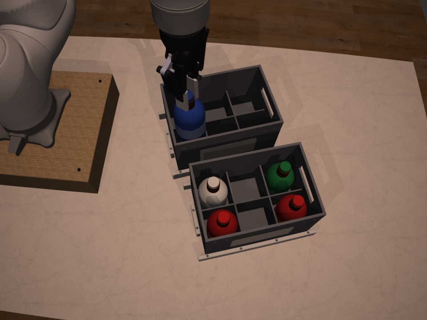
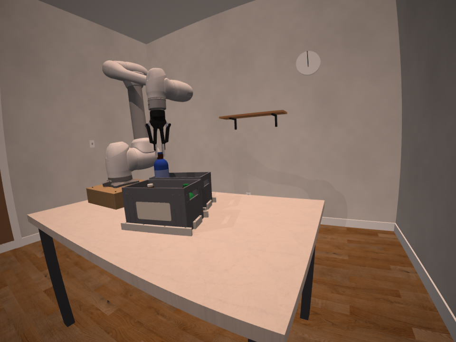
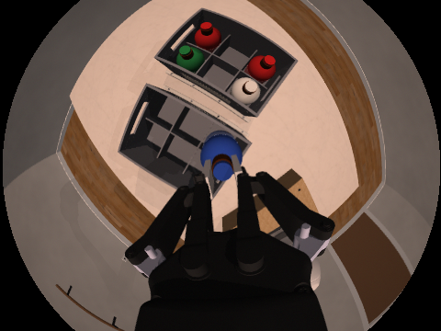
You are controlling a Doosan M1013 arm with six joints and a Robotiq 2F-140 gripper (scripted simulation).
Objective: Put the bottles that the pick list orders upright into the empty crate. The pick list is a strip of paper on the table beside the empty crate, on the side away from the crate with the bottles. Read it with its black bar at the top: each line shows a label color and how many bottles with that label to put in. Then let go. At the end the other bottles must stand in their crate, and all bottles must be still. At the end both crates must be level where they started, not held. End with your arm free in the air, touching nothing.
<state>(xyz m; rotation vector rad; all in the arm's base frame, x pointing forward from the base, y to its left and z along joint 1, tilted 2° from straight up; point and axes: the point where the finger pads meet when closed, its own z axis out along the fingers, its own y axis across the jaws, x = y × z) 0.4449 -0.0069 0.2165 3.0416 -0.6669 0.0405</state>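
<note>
Now: hand 8 cm above the blue bottle. Round my hand: green bottle 24 cm ahead, 22 cm below, 7 cm to the right; then pick list 31 cm below, 21 cm to the left; then white bottle 22 cm below, 13 cm to the right, 8 cm ahead.
</note>
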